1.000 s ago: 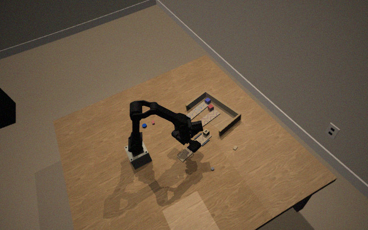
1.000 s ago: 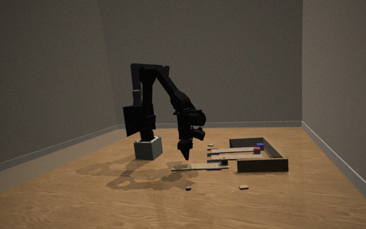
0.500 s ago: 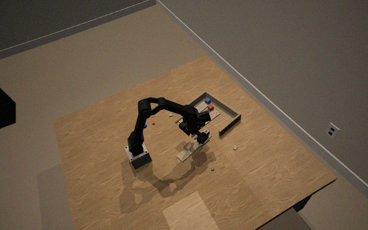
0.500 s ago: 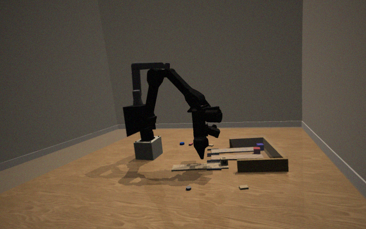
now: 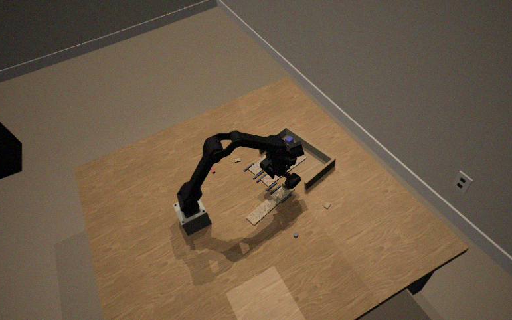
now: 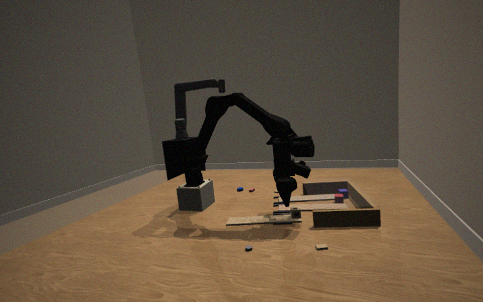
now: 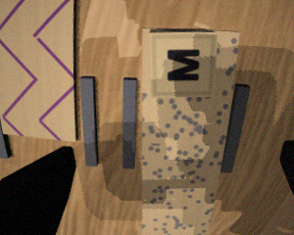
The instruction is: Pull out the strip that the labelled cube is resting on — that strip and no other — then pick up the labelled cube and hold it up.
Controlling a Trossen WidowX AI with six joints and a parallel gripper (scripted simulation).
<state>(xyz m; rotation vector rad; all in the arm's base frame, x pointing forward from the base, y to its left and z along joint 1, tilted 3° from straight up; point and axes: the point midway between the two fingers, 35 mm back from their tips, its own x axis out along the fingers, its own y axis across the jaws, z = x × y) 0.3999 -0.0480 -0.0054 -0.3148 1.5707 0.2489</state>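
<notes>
Now: gripper tip 4 cm above the labelled cube, 3 cm short of it and 1 cm to the right of it. The rest, counted from my gripper tip: dotted strip (7 cm behind, 6 cm below, 3 cm to the right); then beige tile (17 cm to the right, 13 cm ahead, 6 cm below).
</notes>
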